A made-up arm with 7 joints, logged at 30 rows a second.
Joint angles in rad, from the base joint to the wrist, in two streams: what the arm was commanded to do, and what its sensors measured. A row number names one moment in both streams.
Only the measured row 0 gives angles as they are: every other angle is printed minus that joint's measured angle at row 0.
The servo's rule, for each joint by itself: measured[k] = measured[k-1] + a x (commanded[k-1-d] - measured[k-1]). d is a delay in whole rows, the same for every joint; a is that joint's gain. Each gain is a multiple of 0.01, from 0.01 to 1. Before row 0 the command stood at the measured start. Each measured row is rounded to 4 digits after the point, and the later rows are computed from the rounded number. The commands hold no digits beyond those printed.
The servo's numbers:
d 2
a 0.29 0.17 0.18 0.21 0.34 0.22 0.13
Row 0, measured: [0.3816, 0.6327, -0.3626, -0.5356, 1.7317, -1.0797, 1.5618]
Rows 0 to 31, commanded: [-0.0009, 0.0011, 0.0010, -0.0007, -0.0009, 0.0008, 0.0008]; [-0.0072, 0.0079, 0.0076, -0.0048, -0.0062, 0.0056, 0.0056]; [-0.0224, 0.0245, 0.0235, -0.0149, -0.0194, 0.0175, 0.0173]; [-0.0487, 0.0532, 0.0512, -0.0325, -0.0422, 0.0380, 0.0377]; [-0.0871, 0.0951, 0.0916, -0.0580, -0.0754, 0.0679, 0.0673]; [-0.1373, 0.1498, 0.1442, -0.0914, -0.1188, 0.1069, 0.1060]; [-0.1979, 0.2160, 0.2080, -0.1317, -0.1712, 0.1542, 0.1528]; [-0.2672, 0.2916, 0.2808, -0.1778, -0.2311, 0.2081, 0.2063]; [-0.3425, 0.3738, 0.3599, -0.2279, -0.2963, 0.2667, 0.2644]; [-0.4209, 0.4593, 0.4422, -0.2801, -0.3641, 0.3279, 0.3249]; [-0.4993, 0.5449, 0.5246, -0.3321, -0.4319, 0.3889, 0.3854]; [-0.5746, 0.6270, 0.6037, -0.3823, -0.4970, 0.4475, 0.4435]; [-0.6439, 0.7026, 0.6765, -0.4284, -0.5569, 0.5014, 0.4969]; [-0.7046, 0.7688, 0.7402, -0.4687, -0.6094, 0.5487, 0.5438]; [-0.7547, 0.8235, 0.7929, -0.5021, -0.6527, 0.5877, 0.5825]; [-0.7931, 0.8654, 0.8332, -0.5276, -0.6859, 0.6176, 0.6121]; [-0.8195, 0.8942, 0.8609, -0.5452, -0.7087, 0.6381, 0.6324]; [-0.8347, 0.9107, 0.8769, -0.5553, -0.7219, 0.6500, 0.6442]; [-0.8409, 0.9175, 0.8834, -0.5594, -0.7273, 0.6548, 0.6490]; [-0.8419, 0.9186, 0.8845, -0.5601, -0.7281, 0.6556, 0.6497]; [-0.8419, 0.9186, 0.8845, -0.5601, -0.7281, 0.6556, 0.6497]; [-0.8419, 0.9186, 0.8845, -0.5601, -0.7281, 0.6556, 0.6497]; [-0.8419, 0.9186, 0.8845, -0.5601, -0.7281, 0.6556, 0.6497]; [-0.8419, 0.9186, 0.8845, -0.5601, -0.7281, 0.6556, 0.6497]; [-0.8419, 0.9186, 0.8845, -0.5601, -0.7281, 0.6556, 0.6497]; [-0.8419, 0.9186, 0.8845, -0.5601, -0.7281, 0.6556, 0.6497]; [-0.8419, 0.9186, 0.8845, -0.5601, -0.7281, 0.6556, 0.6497]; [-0.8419, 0.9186, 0.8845, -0.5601, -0.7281, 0.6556, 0.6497]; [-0.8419, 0.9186, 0.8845, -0.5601, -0.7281, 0.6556, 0.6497]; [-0.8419, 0.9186, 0.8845, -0.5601, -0.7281, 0.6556, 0.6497]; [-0.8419, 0.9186, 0.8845, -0.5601, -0.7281, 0.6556, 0.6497]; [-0.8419, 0.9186, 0.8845, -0.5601, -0.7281, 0.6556, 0.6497]
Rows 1 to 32, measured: [0.0000, 0.0000, 0.0000, 0.0000, 0.0000, 0.0000, 0.0000]; [0.0000, 0.0000, 0.0000, 0.0000, 0.0000, 0.0000, 0.0000]; [-0.0003, 0.0002, 0.0002, -0.0001, -0.0003, 0.0002, 0.0001]; [-0.0023, 0.0015, 0.0015, -0.0011, -0.0023, 0.0014, 0.0008]; [-0.0081, 0.0054, 0.0055, -0.0040, -0.0081, 0.0049, 0.0029]; [-0.0199, 0.0135, 0.0137, -0.0100, -0.0197, 0.0122, 0.0074]; [-0.0394, 0.0274, 0.0277, -0.0201, -0.0386, 0.0245, 0.0152]; [-0.0678, 0.0482, 0.0487, -0.0351, -0.0659, 0.0426, 0.0270]; [-0.1055, 0.0767, 0.0774, -0.0554, -0.1017, 0.0672, 0.0434]; [-0.1524, 0.1132, 0.1140, -0.0811, -0.1457, 0.0982, 0.0646]; [-0.2075, 0.1575, 0.1583, -0.1119, -0.1969, 0.1353, 0.0906]; [-0.2694, 0.2088, 0.2094, -0.1472, -0.2537, 0.1777, 0.1211]; [-0.3361, 0.2659, 0.2661, -0.1860, -0.3143, 0.2242, 0.1555]; [-0.4053, 0.3273, 0.3269, -0.2272, -0.3764, 0.2733, 0.1929]; [-0.4745, 0.3911, 0.3898, -0.2695, -0.4378, 0.3235, 0.2324]; [-0.5412, 0.4553, 0.4529, -0.3113, -0.4961, 0.3730, 0.2729]; [-0.6031, 0.5179, 0.5141, -0.3514, -0.5493, 0.4202, 0.3131]; [-0.6582, 0.5770, 0.5715, -0.3884, -0.5957, 0.4636, 0.3520]; [-0.7050, 0.6309, 0.6236, -0.4213, -0.6341, 0.5020, 0.3885]; [-0.7426, 0.6785, 0.6692, -0.4494, -0.6640, 0.5346, 0.4217]; [-0.7711, 0.7191, 0.7078, -0.4725, -0.6855, 0.5610, 0.4512]; [-0.7916, 0.7530, 0.7396, -0.4909, -0.7000, 0.5818, 0.4770]; [-0.8062, 0.7812, 0.7657, -0.5054, -0.7096, 0.5980, 0.4995]; [-0.8166, 0.8046, 0.7871, -0.5169, -0.7159, 0.6107, 0.5190]; [-0.8239, 0.8240, 0.8046, -0.5260, -0.7200, 0.6206, 0.5360]; [-0.8291, 0.8401, 0.8190, -0.5332, -0.7228, 0.6283, 0.5508]; [-0.8328, 0.8534, 0.8308, -0.5388, -0.7246, 0.6343, 0.5637]; [-0.8354, 0.8645, 0.8405, -0.5433, -0.7258, 0.6390, 0.5749]; [-0.8373, 0.8737, 0.8484, -0.5468, -0.7266, 0.6427, 0.5846]; [-0.8386, 0.8813, 0.8549, -0.5496, -0.7271, 0.6455, 0.5931]; [-0.8396, 0.8876, 0.8602, -0.5518, -0.7274, 0.6477, 0.6005]; [-0.8403, 0.8929, 0.8646, -0.5535, -0.7276, 0.6494, 0.6069]
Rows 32 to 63, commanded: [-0.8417, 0.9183, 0.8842, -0.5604, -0.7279, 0.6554, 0.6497]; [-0.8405, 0.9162, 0.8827, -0.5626, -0.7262, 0.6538, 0.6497]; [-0.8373, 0.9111, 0.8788, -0.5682, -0.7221, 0.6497, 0.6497]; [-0.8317, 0.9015, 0.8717, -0.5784, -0.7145, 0.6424, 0.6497]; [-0.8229, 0.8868, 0.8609, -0.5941, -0.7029, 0.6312, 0.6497]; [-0.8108, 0.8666, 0.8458, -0.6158, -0.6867, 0.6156, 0.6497]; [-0.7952, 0.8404, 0.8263, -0.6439, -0.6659, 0.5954, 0.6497]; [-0.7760, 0.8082, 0.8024, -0.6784, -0.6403, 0.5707, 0.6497]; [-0.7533, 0.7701, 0.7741, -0.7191, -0.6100, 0.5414, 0.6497]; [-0.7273, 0.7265, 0.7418, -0.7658, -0.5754, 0.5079, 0.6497]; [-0.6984, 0.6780, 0.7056, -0.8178, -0.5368, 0.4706, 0.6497]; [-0.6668, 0.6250, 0.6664, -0.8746, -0.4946, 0.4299, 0.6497]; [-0.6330, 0.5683, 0.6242, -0.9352, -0.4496, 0.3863, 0.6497]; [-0.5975, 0.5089, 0.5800, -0.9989, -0.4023, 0.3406, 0.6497]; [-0.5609, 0.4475, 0.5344, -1.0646, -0.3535, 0.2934, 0.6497]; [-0.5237, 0.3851, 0.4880, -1.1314, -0.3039, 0.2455, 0.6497]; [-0.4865, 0.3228, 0.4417, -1.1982, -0.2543, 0.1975, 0.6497]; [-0.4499, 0.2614, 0.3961, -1.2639, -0.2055, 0.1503, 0.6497]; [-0.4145, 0.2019, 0.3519, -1.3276, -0.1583, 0.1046, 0.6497]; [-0.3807, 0.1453, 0.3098, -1.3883, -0.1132, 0.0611, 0.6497]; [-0.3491, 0.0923, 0.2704, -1.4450, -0.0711, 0.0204, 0.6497]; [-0.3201, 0.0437, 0.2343, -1.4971, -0.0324, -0.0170, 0.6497]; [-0.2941, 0.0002, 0.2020, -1.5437, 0.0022, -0.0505, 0.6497]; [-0.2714, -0.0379, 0.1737, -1.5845, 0.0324, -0.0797, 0.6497]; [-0.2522, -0.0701, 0.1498, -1.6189, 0.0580, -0.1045, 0.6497]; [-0.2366, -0.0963, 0.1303, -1.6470, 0.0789, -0.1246, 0.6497]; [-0.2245, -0.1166, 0.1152, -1.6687, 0.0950, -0.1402, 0.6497]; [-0.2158, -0.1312, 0.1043, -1.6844, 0.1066, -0.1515, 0.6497]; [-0.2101, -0.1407, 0.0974, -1.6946, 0.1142, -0.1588, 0.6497]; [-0.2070, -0.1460, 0.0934, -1.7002, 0.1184, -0.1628, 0.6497]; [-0.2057, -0.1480, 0.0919, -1.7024, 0.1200, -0.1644, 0.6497]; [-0.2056, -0.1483, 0.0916, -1.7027, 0.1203, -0.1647, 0.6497]
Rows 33 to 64, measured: [-0.8408, 0.8973, 0.8682, -0.5549, -0.7278, 0.6508, 0.6125]; [-0.8411, 0.9009, 0.8711, -0.5560, -0.7279, 0.6519, 0.6173]; [-0.8413, 0.9039, 0.8735, -0.5569, -0.7279, 0.6527, 0.6215]; [-0.8411, 0.9060, 0.8752, -0.5581, -0.7273, 0.6529, 0.6252]; [-0.8400, 0.9069, 0.8758, -0.5602, -0.7255, 0.6522, 0.6284]; [-0.8376, 0.9060, 0.8751, -0.5640, -0.7218, 0.6500, 0.6312]; [-0.8333, 0.9027, 0.8725, -0.5703, -0.7154, 0.6459, 0.6336]; [-0.8268, 0.8966, 0.8677, -0.5799, -0.7056, 0.6392, 0.6357]; [-0.8176, 0.8870, 0.8602, -0.5933, -0.6921, 0.6296, 0.6375]; [-0.8055, 0.8736, 0.8498, -0.6112, -0.6745, 0.6166, 0.6391]; [-0.7904, 0.8560, 0.8362, -0.6339, -0.6526, 0.6001, 0.6405]; [-0.7721, 0.8340, 0.8192, -0.6616, -0.6264, 0.5798, 0.6417]; [-0.7507, 0.8075, 0.7988, -0.6944, -0.5959, 0.5558, 0.6427]; [-0.7264, 0.7765, 0.7750, -0.7322, -0.5615, 0.5281, 0.6436]; [-0.6993, 0.7411, 0.7479, -0.7748, -0.5235, 0.4969, 0.6444]; [-0.6698, 0.7016, 0.7177, -0.8219, -0.4823, 0.4625, 0.6451]; [-0.6382, 0.6584, 0.6847, -0.8729, -0.4385, 0.4253, 0.6457]; [-0.6050, 0.6119, 0.6493, -0.9272, -0.3927, 0.3857, 0.6462]; [-0.5706, 0.5628, 0.6119, -0.9841, -0.3456, 0.3443, 0.6467]; [-0.5356, 0.5116, 0.5731, -1.0429, -0.2980, 0.3016, 0.6471]; [-0.5005, 0.4590, 0.5333, -1.1027, -0.2505, 0.2583, 0.6474]; [-0.4658, 0.4057, 0.4931, -1.1627, -0.2038, 0.2149, 0.6477]; [-0.4320, 0.3524, 0.4530, -1.2220, -0.1587, 0.1721, 0.6480]; [-0.3995, 0.2999, 0.4136, -1.2798, -0.1158, 0.1305, 0.6482]; [-0.3689, 0.2490, 0.3755, -1.3352, -0.0757, 0.0907, 0.6484]; [-0.3406, 0.2002, 0.3392, -1.3876, -0.0389, 0.0532, 0.6486]; [-0.3150, 0.1542, 0.3051, -1.4362, -0.0060, 0.0185, 0.6487]; [-0.2923, 0.1116, 0.2736, -1.4805, 0.0229, -0.0130, 0.6488]; [-0.2726, 0.0728, 0.2451, -1.5200, 0.0474, -0.0410, 0.6489]; [-0.2561, 0.0381, 0.2198, -1.5545, 0.0675, -0.0653, 0.6490]; [-0.2428, 0.0077, 0.1978, -1.5839, 0.0834, -0.0859, 0.6491]; [-0.2324, -0.0184, 0.1790, -1.6083, 0.0953, -0.1028, 0.6492]
